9 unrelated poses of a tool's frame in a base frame.
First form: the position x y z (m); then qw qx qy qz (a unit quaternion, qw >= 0).
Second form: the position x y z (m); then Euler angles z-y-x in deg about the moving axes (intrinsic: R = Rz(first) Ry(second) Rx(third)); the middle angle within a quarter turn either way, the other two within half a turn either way. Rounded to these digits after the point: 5 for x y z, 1 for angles.
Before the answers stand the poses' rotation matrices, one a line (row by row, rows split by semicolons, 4 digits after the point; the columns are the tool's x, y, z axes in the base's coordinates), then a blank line. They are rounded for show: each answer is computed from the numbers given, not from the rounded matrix.
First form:
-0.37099, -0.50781, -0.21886, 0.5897, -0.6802, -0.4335, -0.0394
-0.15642, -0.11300, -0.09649, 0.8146, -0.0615, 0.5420, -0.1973
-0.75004, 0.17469, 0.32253, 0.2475, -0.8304, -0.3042, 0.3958
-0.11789, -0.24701, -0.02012, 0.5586, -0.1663, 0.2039, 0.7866
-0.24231, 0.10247, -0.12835, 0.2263, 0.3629, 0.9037, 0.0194
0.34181, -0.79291, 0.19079, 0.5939, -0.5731, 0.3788, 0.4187
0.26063, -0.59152, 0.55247, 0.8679, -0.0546, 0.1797, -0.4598
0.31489, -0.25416, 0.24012, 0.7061, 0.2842, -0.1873, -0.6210
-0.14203, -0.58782, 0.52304, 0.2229, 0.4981, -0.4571, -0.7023
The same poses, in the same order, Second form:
0.6210 0.6363 -0.4577; 0.5433 0.0715 0.8365; 0.5649 -0.7682 -0.3013
0.3346 0.2548 0.9073; -0.3881 0.9146 -0.1137; -0.8587 -0.3141 0.4049
0.5016 0.3093 -0.8079; 0.7011 -0.6924 0.1702; -0.5068 -0.6518 -0.5642
-0.3206 -0.9466 -0.0338; 0.8110 -0.2928 0.5066; -0.4894 0.1350 0.8615
-0.6342 0.6472 0.4231; 0.6647 0.7358 -0.1292; -0.3950 0.1993 -0.8968
0.3624 -0.9315 -0.0300; 0.0632 -0.0075 0.9980; -0.9299 -0.3635 0.0561
0.5126 0.7785 0.3622; -0.8178 0.5712 -0.0705; -0.2617 -0.2600 0.9294
0.1586 0.7705 -0.6174; -0.9834 0.0672 -0.1687; -0.0885 0.6339 0.7683
-0.4044 -0.1423 -0.9034; -0.7685 -0.4827 0.4200; -0.4959 0.8641 0.0859

-0.37099, -0.50781, -0.21886, 41.2, -34.4, -111.4
-0.15642, -0.11300, -0.09649, -49.2, 59.2, -37.8
-0.75004, 0.17469, 0.32253, 54.4, 30.4, -130.9
-0.11789, -0.24701, -0.02012, 111.6, 29.3, 8.9
-0.24231, 0.10247, -0.12835, 133.7, 23.3, 167.5
0.34181, -0.79291, 0.19079, 9.9, 68.4, -81.2
0.26063, -0.59152, 0.55247, -57.9, 15.2, -15.6
0.31489, -0.25416, 0.24012, -80.8, 5.1, 39.5
-0.14203, -0.58782, 0.52304, -117.8, 29.7, 84.3

